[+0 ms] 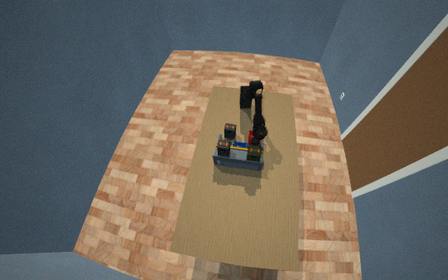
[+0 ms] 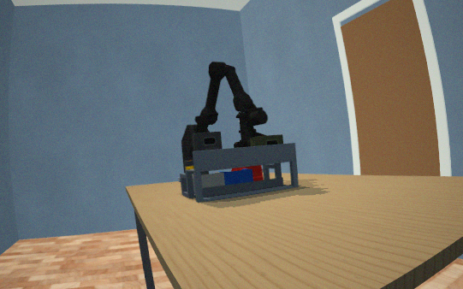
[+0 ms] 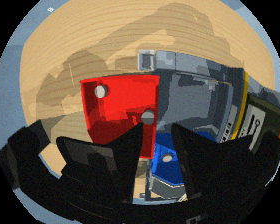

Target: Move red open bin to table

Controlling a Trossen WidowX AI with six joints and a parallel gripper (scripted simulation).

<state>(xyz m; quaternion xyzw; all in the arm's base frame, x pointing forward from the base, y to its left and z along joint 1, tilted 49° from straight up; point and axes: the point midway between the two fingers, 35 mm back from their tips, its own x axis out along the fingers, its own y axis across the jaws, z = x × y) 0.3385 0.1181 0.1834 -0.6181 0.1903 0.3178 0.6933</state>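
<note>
Now: hand 8 cm above the red bin, 6 cm past it and 1 cm to the left of it. From my hand the other things lie so: blue bin 10 cm ahead, 9 cm to the right, 8 cm below; grey bin 20 cm to the right, 12 cm ahead, 8 cm below.
</note>
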